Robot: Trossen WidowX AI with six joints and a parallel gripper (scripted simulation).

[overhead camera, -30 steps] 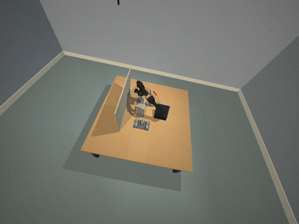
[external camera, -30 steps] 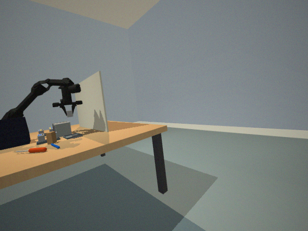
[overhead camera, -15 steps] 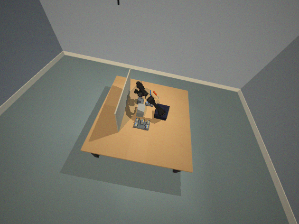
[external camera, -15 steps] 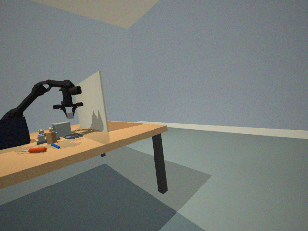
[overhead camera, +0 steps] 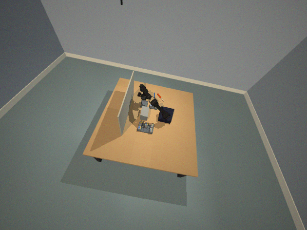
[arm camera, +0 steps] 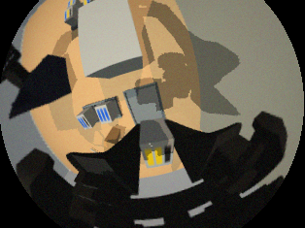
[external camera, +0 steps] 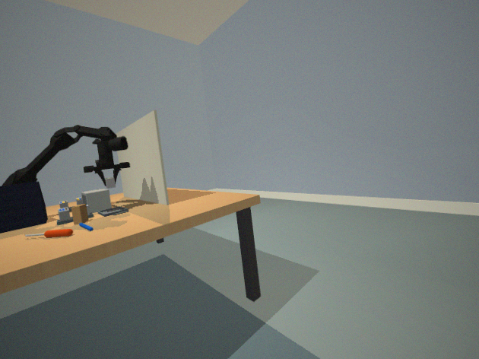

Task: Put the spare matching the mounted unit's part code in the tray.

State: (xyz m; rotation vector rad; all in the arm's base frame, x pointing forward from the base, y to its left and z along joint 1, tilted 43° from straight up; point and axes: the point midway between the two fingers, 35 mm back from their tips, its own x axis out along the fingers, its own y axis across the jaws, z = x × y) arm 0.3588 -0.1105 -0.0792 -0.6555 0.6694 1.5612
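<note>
Right now my gripper tip is 10 mm past the dark-rimmed flat tray, 20 mm to the left of it and 120 mm above it. The rest, counted from my gripper tip: blue marker (110 mm behind, 230 mm to the right, 120 mm below); then beige panel (160 mm ahead, 200 mm to the left, 100 mm above); then mounted unit (70 mm behind, 180 mm to the left, 70 mm below).
</note>
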